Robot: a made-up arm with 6 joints. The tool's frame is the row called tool. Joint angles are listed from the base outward. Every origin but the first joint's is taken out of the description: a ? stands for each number. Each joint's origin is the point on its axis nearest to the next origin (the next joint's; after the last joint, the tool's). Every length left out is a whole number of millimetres.
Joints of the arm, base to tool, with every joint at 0 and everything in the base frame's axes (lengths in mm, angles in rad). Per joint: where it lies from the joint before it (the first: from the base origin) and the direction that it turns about. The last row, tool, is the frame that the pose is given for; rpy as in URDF.
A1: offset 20 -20 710 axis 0 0 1
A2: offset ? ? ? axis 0 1 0
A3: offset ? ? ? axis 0 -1 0
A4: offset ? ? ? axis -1 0 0
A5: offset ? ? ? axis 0 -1 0
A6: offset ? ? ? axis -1 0 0
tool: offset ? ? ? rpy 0 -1.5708 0
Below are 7 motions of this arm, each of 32 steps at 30 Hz.
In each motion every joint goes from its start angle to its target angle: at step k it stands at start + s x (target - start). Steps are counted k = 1, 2, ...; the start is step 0. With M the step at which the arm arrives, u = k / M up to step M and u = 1 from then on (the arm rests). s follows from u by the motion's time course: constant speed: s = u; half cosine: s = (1 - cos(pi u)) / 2; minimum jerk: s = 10 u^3 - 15 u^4 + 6 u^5.
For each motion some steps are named. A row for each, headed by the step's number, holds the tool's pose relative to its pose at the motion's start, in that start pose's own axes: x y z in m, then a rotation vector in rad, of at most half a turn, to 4 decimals.
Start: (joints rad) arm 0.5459 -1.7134 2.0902 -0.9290 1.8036 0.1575
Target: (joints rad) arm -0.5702 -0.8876 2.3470 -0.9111 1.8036 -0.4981
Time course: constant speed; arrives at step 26
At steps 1, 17, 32:
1: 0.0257 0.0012 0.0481 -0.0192 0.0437 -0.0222
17: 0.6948 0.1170 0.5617 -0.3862 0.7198 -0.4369
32: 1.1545 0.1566 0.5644 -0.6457 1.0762 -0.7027

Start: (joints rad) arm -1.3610 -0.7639 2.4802 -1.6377 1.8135 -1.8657
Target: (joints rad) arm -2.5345 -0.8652 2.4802 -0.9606 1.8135 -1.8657
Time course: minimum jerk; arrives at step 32
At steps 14, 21, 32:
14: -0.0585 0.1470 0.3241 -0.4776 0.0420 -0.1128
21: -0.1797 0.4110 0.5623 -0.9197 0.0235 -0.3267
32: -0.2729 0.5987 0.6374 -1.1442 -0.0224 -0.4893

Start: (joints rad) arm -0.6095 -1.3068 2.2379 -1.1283 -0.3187 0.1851
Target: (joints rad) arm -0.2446 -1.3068 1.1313 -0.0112 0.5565 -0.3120
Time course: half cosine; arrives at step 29
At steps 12, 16, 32:
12: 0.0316 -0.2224 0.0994 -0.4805 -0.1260 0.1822
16: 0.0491 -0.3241 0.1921 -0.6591 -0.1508 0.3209
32: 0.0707 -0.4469 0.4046 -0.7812 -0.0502 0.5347

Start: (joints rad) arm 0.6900 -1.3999 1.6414 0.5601 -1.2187 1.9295
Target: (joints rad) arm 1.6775 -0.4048 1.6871 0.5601 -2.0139 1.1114
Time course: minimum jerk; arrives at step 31
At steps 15, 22, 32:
15: 0.1043 0.4322 -0.4478 0.9551 -0.2899 -0.5220
22: 0.3837 0.7781 -0.5751 1.7530 -0.4805 -0.7614
32: 0.5287 0.8698 -0.5687 2.0651 -0.5555 -0.7619

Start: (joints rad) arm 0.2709 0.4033 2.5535 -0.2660 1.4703 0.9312
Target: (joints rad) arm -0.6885 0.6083 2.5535 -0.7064 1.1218 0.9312
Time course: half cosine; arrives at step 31
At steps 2, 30, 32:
2: -0.0005 -0.0013 0.0015 0.0081 0.0008 -0.0042
30: -0.1550 -0.1922 -0.0082 0.8581 0.0251 -0.1720
32: -0.1556 -0.1927 -0.0088 0.8603 0.0249 -0.1718

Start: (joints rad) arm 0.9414 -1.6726 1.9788 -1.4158 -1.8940 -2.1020
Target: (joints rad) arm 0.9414 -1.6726 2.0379 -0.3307 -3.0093 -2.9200
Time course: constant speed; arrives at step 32
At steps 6, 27, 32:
6: 0.0033 -0.0020 0.0209 -0.0604 -0.2738 -0.2271
27: -0.0136 -0.0314 0.0957 -0.0063 -1.1559 -1.2588
32: -0.0250 -0.0431 0.1112 0.0522 -1.3333 -1.5440

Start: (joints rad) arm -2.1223 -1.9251 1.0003 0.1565 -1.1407 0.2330
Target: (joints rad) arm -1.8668 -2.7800 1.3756 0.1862 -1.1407 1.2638
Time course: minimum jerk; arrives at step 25
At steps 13, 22, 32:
13: -0.1244 -0.1620 0.5022 -0.4220 -0.4860 0.3251
22: -0.4035 -0.1445 0.8730 -1.0056 -0.6462 0.5390
32: -0.4143 -0.1411 0.8831 -1.0265 -0.6467 0.5442

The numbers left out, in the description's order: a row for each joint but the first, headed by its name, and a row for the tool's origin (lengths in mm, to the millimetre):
A2: 30 20 0
A3: 20 0 660
A4: 410 0 0
A5: 0 -100 -30
A6: 0 0 -30
tool: 0 10 -20

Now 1 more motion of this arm.
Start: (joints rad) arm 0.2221 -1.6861 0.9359 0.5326 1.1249 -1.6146
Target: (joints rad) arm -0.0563 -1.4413 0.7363 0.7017 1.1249 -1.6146
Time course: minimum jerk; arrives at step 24
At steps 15, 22, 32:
15: -0.2755 -0.0897 0.0763 -0.1938 0.3503 -0.1731
22: -0.3711 -0.1078 0.1229 -0.2618 0.4906 -0.2300
32: -0.3728 -0.1081 0.1238 -0.2631 0.4932 -0.2310

